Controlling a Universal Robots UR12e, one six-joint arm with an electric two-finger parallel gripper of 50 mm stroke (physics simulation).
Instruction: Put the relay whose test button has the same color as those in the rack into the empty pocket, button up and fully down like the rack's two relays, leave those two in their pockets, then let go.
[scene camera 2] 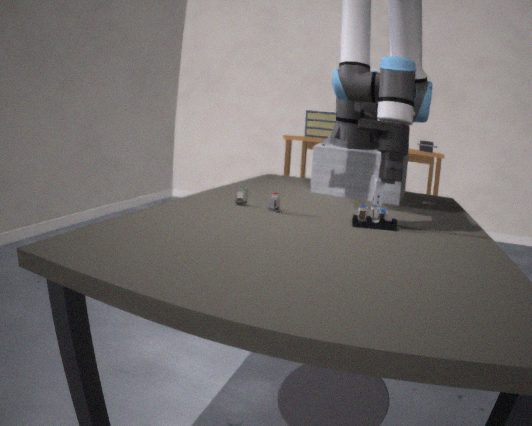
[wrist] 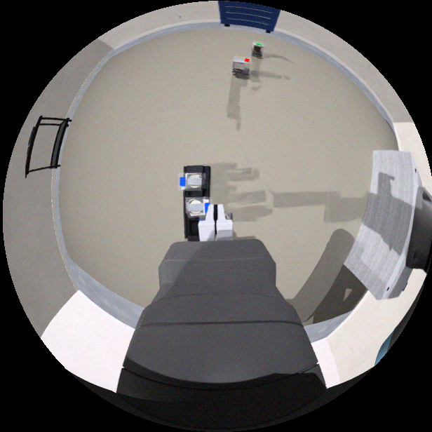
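Seen in the pictures: gripper, fingertip midpoint: (scene camera 2: 376, 205); arm's base, link origin: (scene camera 2: 356, 143).
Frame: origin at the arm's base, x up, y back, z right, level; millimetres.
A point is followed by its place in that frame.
The black rack (scene camera 2: 386, 226) {x -171, y -510, z -97 mm} (wrist: 206, 171) holds two upright relays with blue buttons: the end relay (scene camera 2: 362, 214) {x -149, y -512, z -37 mm} (wrist: 194, 181) and the middle relay (scene camera 2: 375, 214) {x -147, y -504, z -68 mm} (wrist: 195, 207). The third pocket (wrist: 192, 229) is partly hidden by the fingers in the wrist view and looks empty. The loose blue-button relay (scene camera 2: 384, 215) {x -152, y -481, z -91 mm} shows behind the rack in the scene view; in the wrist view it is nearly all hidden under the fingers, so its exact pose cannot be told. My gripper (scene camera 2: 378, 201) {x -134, y -464, z -71 mm} (wrist: 215, 213) is shut with nothing between its fingers, above and beside the rack on the robot-base side.
A red-button relay (scene camera 2: 274, 202) {x -154, y -471, z 178 mm} (wrist: 241, 66) and a green-button relay (scene camera 2: 241, 197) {x -157, y -438, z 272 mm} (wrist: 257, 49) stand apart from the rack, farther along the table (scene camera 2: 280, 260) {x -179, y -801, z 87 mm}. The pale robot pedestal (scene camera 2: 345, 167) {x -80, y -114, z 28 mm} (wrist: 385, 215) stands behind the rack in the scene view.
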